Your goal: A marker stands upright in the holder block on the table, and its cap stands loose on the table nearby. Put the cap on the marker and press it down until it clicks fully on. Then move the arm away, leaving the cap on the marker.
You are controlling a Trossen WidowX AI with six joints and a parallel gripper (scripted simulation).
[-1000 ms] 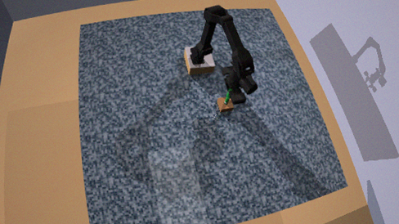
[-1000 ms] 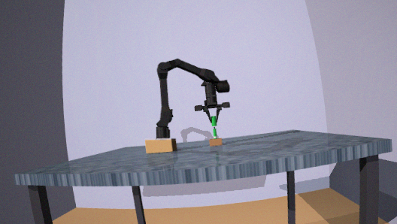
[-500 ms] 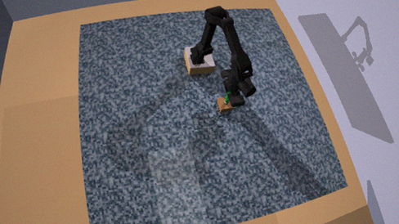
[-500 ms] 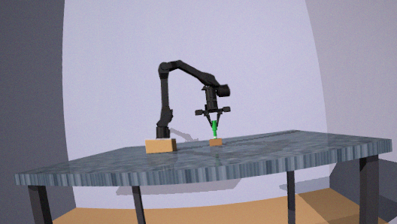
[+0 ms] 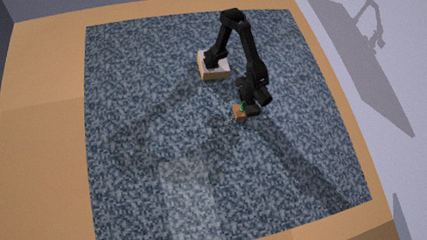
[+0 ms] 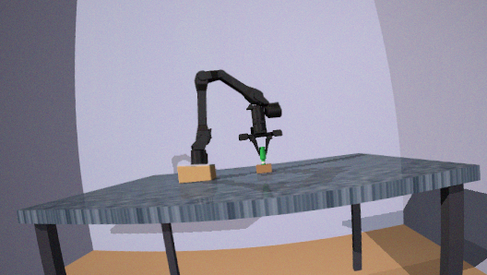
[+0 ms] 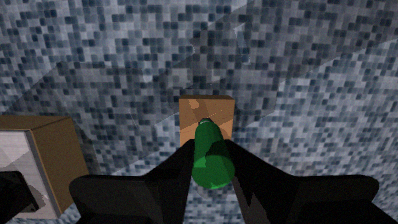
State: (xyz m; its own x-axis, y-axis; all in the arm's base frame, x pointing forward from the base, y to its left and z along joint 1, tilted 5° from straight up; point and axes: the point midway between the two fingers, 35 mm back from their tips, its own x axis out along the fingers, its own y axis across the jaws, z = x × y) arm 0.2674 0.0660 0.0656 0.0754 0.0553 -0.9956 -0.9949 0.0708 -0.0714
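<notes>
The green cap lies 1 cm above my gripper tip. From my gripper tip the other things lie so: holder block (6 cm below).
</notes>
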